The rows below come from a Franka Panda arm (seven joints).
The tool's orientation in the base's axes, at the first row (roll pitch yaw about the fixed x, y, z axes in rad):
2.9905, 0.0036, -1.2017
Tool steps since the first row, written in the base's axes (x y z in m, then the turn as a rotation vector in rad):
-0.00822, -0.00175, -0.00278, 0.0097, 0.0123, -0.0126
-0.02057, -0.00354, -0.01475, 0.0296, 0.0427, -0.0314
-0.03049, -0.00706, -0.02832, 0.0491, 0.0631, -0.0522
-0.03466, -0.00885, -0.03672, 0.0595, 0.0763, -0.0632
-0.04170, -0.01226, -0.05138, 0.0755, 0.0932, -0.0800
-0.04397, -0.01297, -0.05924, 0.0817, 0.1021, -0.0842
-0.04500, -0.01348, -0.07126, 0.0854, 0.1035, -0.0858
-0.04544, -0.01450, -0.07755, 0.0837, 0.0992, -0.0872
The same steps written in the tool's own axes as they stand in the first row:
-0.00132, 0.00778, 0.00400, -0.0079, -0.0152, 0.0105
-0.00407, 0.01801, 0.01768, -0.0290, -0.0473, 0.0247
-0.00431, 0.02637, 0.03268, -0.0409, -0.0757, 0.0414
-0.00412, 0.02958, 0.04166, -0.0495, -0.0916, 0.0502
-0.00342, 0.03509, 0.05733, -0.0594, -0.1149, 0.0636
-0.00355, 0.03625, 0.06546, -0.0654, -0.1245, 0.0665
-0.00341, 0.03557, 0.07751, -0.0654, -0.1286, 0.0674
-0.00259, 0.03539, 0.08384, -0.0620, -0.1257, 0.0693

